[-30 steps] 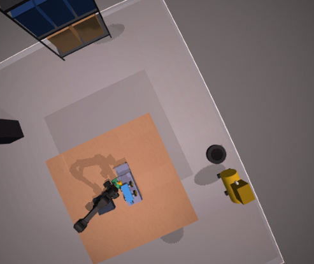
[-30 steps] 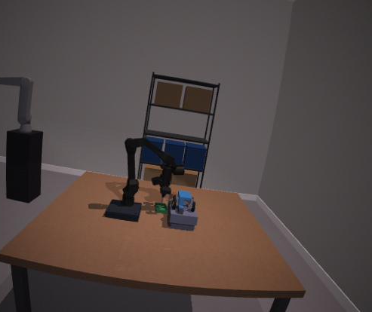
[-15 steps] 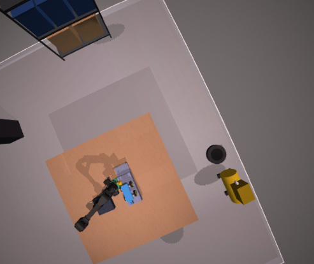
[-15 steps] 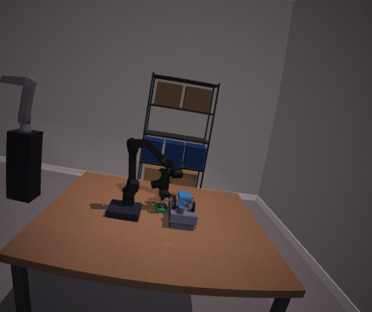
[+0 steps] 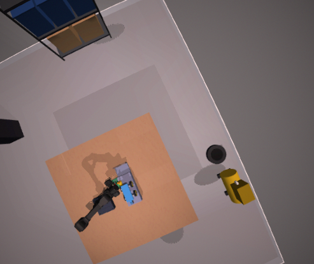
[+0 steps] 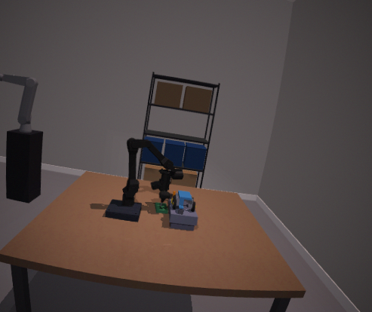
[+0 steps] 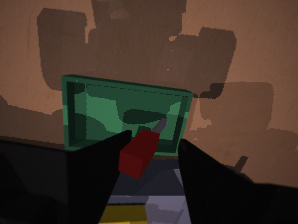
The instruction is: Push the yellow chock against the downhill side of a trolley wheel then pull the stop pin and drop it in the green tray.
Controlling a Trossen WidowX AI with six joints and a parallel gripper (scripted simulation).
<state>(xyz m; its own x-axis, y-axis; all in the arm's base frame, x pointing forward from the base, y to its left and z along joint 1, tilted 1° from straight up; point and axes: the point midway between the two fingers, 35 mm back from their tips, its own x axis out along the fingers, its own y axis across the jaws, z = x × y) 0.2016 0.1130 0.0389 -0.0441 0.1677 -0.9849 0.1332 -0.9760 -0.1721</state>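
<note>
Right now my gripper tip is 60 mm above the green tray and 20 mm to the left of it. The rest, counted from my gripper tip: yellow chock: 70 mm ahead, 30 mm above, 20 mm to the right; then grey ramp: 130 mm ahead, 110 mm to the right, 10 mm below; then red-headed stop pin: right at my gripper tip.
</note>
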